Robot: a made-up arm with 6 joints. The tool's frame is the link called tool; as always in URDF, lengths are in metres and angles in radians. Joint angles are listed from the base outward.
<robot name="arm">
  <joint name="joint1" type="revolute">
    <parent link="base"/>
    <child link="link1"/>
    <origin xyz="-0.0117 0.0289 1.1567" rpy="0 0 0"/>
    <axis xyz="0 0 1"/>
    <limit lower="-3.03" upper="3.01"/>
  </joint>
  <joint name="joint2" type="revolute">
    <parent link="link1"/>
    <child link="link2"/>
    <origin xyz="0.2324 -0.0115 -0.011" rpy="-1.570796 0 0"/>
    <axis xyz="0 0 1"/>
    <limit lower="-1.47" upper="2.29"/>
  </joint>
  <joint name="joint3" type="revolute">
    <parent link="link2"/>
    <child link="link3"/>
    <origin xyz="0.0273 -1.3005 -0.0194" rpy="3.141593 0 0"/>
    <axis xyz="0 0 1"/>
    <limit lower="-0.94" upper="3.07"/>
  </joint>
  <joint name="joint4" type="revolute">
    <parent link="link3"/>
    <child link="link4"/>
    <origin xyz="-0.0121 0.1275 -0.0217" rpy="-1.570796 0 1.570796"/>
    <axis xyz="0 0 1"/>
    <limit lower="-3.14" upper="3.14"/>
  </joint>
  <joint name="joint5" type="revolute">
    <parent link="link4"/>
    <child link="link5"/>
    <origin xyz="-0.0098 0.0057 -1.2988" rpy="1.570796 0 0"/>
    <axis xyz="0 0 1"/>
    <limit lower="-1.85" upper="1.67"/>
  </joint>
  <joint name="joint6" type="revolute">
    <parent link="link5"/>
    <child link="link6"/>
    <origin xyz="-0.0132 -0.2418 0.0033" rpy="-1.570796 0 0"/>
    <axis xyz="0 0 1"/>
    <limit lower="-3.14" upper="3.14"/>
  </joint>
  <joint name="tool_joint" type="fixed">
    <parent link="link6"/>
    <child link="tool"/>
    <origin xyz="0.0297 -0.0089 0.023" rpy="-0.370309 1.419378 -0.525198"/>
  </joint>
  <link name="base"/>
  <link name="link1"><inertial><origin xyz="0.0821 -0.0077 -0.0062"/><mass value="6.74"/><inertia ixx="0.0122" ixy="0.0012" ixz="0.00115" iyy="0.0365" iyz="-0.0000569" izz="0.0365"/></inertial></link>
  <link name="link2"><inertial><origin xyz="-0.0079 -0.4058 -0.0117"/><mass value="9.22"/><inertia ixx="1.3" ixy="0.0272" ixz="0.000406" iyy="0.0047" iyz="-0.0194" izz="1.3"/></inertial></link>
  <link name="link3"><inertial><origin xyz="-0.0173 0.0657 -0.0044"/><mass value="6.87"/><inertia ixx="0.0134" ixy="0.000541" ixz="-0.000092" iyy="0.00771" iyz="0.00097" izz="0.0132"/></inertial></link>
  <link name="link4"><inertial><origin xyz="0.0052 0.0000 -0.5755"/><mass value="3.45"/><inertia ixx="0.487" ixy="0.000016" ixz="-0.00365" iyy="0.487" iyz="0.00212" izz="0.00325"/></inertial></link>
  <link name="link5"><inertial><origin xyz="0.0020 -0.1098 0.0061"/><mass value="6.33"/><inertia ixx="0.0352" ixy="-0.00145" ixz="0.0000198" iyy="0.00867" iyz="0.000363" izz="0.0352"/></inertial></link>
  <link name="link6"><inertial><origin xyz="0.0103 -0.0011 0.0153"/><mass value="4.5"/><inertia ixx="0.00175" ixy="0" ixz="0" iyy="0.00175" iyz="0" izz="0.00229"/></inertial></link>
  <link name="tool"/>
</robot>
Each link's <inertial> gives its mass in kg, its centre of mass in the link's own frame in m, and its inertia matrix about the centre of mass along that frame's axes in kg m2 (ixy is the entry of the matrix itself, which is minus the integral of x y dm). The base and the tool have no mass. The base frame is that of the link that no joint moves.
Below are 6 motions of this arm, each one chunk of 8 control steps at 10 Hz.
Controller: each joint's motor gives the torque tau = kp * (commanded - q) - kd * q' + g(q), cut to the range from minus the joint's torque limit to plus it. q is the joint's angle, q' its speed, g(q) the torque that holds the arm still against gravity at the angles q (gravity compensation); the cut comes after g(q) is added. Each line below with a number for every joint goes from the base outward.
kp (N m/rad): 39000 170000 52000 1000 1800 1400
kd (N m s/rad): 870 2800 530 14 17 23
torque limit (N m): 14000 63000 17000 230 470 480
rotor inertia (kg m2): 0.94 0.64 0.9 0.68 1 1
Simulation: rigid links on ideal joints. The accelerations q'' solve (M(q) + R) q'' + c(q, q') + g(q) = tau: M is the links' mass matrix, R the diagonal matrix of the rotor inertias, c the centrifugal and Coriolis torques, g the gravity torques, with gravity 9.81 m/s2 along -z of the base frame. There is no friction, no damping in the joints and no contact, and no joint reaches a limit. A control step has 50 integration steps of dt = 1/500 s. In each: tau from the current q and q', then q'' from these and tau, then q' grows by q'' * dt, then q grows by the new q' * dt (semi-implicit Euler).
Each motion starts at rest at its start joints. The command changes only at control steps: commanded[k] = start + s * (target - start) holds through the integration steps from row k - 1 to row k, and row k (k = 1, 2, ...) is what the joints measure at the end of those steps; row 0 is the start. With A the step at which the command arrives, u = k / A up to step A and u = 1 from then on. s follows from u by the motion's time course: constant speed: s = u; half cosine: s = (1 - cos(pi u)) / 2; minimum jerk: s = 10 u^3 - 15 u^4 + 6 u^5; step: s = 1 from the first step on.
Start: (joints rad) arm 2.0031 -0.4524 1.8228 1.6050 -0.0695 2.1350
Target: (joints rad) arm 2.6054 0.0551 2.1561 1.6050 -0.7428 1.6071
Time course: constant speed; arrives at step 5
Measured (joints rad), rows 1 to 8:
1: 2.1421 -0.3352 1.8614 1.5760 -0.3733 1.9984
2: 2.2495 -0.2401 1.9401 1.6089 -0.4023 1.8995
3: 2.3715 -0.1364 2.0028 1.5816 -0.5855 1.7938
4: 2.4889 -0.0354 2.0712 1.5880 -0.6905 1.6872
5: 2.6086 0.0659 2.1386 1.5847 -0.8279 1.5822
6: 2.6041 0.0522 2.1611 1.6323 -0.7027 1.6129
7: 2.6059 0.0553 2.1553 1.5960 -0.7573 1.6065
8: 2.6054 0.0556 2.1557 1.6008 -0.7409 1.6068

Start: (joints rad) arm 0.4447 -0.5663 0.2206 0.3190 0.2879 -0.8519
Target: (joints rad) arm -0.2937 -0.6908 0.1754 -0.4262 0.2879 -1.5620
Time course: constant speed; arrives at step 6
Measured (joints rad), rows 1 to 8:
1: 0.3213 -0.5896 0.2179 0.1392 0.2944 -1.0084
2: 0.1985 -0.6099 0.2092 0.0316 0.2845 -1.1166
3: 0.0755 -0.6306 0.2022 -0.0937 0.2944 -1.2367
4: -0.0475 -0.6513 0.1943 -0.2175 0.2946 -1.3548
5: -0.1705 -0.6720 0.1869 -0.3399 0.2970 -1.4730
6: -0.2936 -0.6928 0.1794 -0.4633 0.2978 -1.5913
7: -0.2936 -0.6903 0.1743 -0.4165 0.2745 -1.5542
8: -0.2937 -0.6910 0.1760 -0.4276 0.2949 -1.5635

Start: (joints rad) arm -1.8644 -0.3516 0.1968 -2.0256 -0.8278 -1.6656
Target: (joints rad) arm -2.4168 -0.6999 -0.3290 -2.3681 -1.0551 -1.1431
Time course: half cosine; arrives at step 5
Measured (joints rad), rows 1 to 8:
1: -1.9174 -0.3855 0.1489 -2.0569 -0.8444 -1.5995
2: -2.0558 -0.4728 0.0209 -2.1364 -0.8969 -1.4469
3: -2.2264 -0.5797 -0.1404 -2.2409 -0.9716 -1.2817
4: -2.3646 -0.6659 -0.2741 -2.3266 -1.0348 -1.1626
5: -2.4172 -0.6991 -0.3285 -2.3677 -1.0604 -1.1356
6: -2.4169 -0.6996 -0.3299 -2.3710 -1.0576 -1.1454
7: -2.4168 -0.6999 -0.3290 -2.3681 -1.0551 -1.1426
8: -2.4168 -0.6999 -0.3290 -2.3681 -1.0550 -1.1432

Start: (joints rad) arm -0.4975 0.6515 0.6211 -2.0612 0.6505 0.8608
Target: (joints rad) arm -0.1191 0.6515 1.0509 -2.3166 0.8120 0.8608
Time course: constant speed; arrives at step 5
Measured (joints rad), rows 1 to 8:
1: -0.4097 0.6418 0.7235 -2.0688 0.6592 0.8621
2: -0.3134 0.6456 0.8023 -2.1909 0.7000 0.8611
3: -0.2537 0.6438 0.8917 -2.1965 0.7321 0.8616
4: -0.1760 0.6446 0.9757 -2.2662 0.7696 0.8613
5: -0.0956 0.6444 1.0623 -2.3221 0.7952 0.8613
6: -0.1154 0.6543 1.0461 -2.3412 0.8276 0.8603
7: -0.1292 0.6504 1.0531 -2.2894 0.8051 0.8611
8: -0.1141 0.6519 1.0499 -2.3306 0.8147 0.8607

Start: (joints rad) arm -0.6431 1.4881 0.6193 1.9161 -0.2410 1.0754
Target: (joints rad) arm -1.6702 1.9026 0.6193 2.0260 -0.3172 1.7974
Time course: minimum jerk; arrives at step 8
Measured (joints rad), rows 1 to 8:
1: -0.6605 1.4963 0.6164 1.9162 -0.2379 1.0906
2: -0.7625 1.5386 0.6057 1.9224 -0.2379 1.1689
3: -0.9754 1.6138 0.5990 1.9423 -0.2763 1.3088
4: -1.2330 1.7090 0.5950 1.9623 -0.3065 1.4796
5: -1.4592 1.8017 0.5955 1.9869 -0.3190 1.6394
6: -1.6140 1.8692 0.6020 2.0091 -0.3260 1.7515
7: -1.6769 1.9000 0.6119 2.0241 -0.3252 1.7983
8: -1.6715 1.9024 0.6197 2.0295 -0.3184 1.7977

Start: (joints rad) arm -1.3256 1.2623 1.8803 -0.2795 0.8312 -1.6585
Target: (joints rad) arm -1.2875 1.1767 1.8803 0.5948 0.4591 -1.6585
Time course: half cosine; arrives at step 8
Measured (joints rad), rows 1 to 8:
1: -1.3242 1.2584 1.8813 -0.2335 0.8135 -1.6585
2: -1.3189 1.2480 1.8828 -0.1187 0.7658 -1.6585
3: -1.3113 1.2336 1.8836 0.0343 0.7008 -1.6584
4: -1.3039 1.2170 1.8838 0.2054 0.6285 -1.6584
5: -1.2968 1.2007 1.8836 0.3700 0.5575 -1.6584
6: -1.2910 1.1873 1.8830 0.5031 0.4994 -1.6584
7: -1.2876 1.1787 1.8821 0.5841 0.4633 -1.6584
8: -1.2870 1.1763 1.8808 0.6004 0.4550 -1.6585

